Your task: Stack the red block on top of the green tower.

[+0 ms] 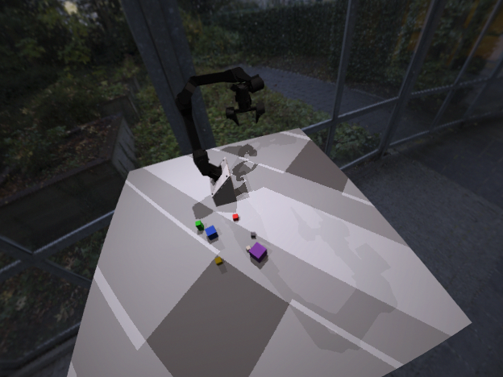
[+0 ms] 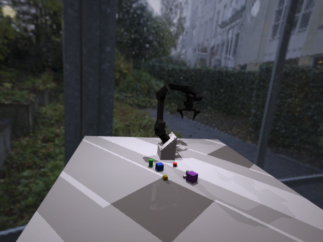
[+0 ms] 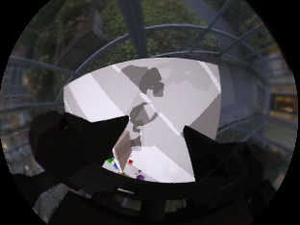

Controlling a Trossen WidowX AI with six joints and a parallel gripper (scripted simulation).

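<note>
Now: gripper tip 38 cm short of the red block, 16 cm to the left of it and 24 cm above it. The rest, counted from my gripper tip: blue block: 43 cm ahead, 28 cm to the right, 23 cm below; grey cube: 48 cm ahead, 11 cm to the right, 24 cm below; white cube: 54 cm ahead, 14 cm to the right, 24 cm below.
</note>
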